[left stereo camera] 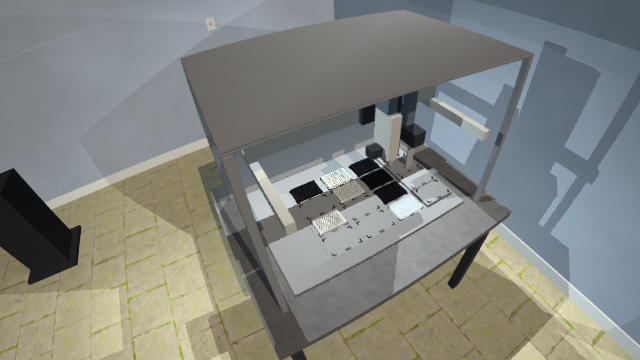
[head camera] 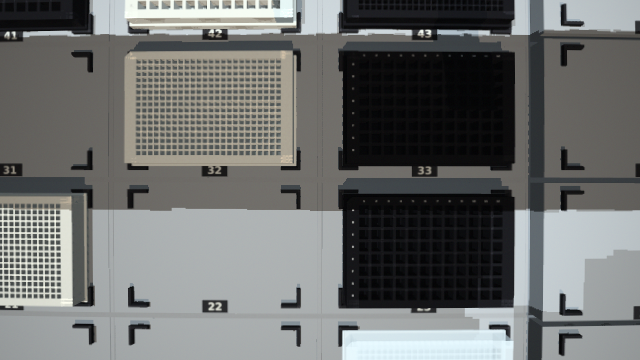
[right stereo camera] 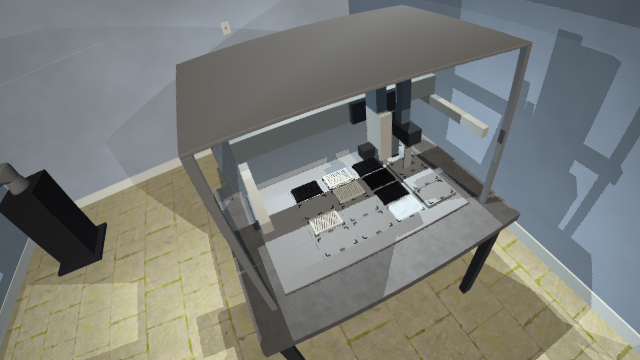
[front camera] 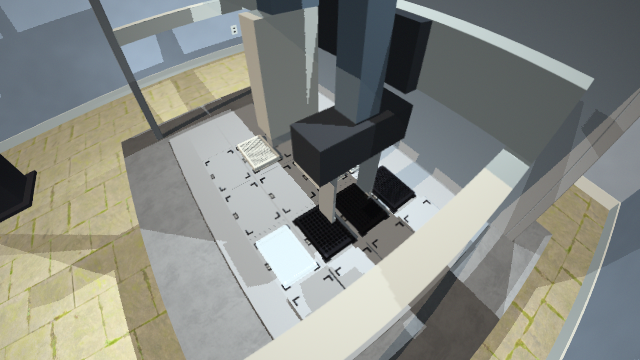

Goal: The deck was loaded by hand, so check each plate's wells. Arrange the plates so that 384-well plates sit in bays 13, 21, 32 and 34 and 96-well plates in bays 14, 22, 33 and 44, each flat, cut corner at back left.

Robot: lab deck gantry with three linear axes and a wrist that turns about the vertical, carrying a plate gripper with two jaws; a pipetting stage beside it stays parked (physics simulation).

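Frame: origin at the robot's base, x ahead, y left, z up, level; millimetres.
Seen in the pictures: gripper, fingertip midpoint: (left stereo camera: 401,161) (right stereo camera: 400,161) (front camera: 345,203); robot's base, link origin: (left stereo camera: 333,255) (right stereo camera: 327,255) (front camera: 206,163).
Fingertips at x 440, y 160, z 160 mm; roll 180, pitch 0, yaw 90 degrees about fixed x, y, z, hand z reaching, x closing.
Note:
Pixels of each thing's top centre, then the offset from my fingertips to it. "pt": a spot on its surface instead.
- beige 384-well plate, top centre: (head camera: 207,106) (front camera: 318,166) (right stereo camera: 348,190) (left stereo camera: 348,190) dx -212, dy +97, dz -146 mm
- cream 384-well plate, top centre: (front camera: 257,150) (right stereo camera: 325,220) (left stereo camera: 328,220) dx -376, dy -10, dz -146 mm
- first plate, top centre: (head camera: 431,107) (front camera: 358,205) (right stereo camera: 379,177) (left stereo camera: 377,177) dx -48, dy +97, dz -146 mm
- second plate, top centre: (head camera: 431,252) (front camera: 324,228) (right stereo camera: 391,191) (left stereo camera: 391,190) dx -48, dy -10, dz -146 mm
- clear fine-welled plate, top centre: (front camera: 285,253) (right stereo camera: 405,206) (left stereo camera: 405,205) dx -48, dy -117, dz -146 mm
- white 96-well plate, surface spot: (head camera: 210,7) pt dx -211, dy +171, dz -147 mm
- black 384-well plate, surface spot: (head camera: 427,7) pt dx -50, dy +172, dz -148 mm
- black plate, top centre: (left stereo camera: 305,190) (right stereo camera: 306,190) dx -376, dy +204, dz -146 mm
My gripper (front camera: 347,206) (left stereo camera: 410,164) (right stereo camera: 407,162) hangs open and empty above the deck's right side. In the head view, a beige 384-well plate (head camera: 210,107) lies flat in bay 32, cut corner at back left. A cream 384-well plate (head camera: 32,250) (front camera: 258,152) is in bay 21. Black 96-well plates lie in bay 33 and bay 23: the first plate (head camera: 427,107) and the second plate (head camera: 427,250). A clear fine-welled plate (head camera: 427,350) (front camera: 286,256) is in bay 13. Bay 42 holds a white 96-well plate (head camera: 210,7); bay 43 a black 384-well plate (head camera: 427,7). Bay 22 is empty.
A black plate (left stereo camera: 306,191) (right stereo camera: 306,191) sits in bay 41. The pale pipetting stage (front camera: 285,75) (left stereo camera: 387,135) stands beside the gripper, with its lower end near the deck. Corner brackets mark the bays on the raised right column. A pale rail (front camera: 390,295) crosses the front view.

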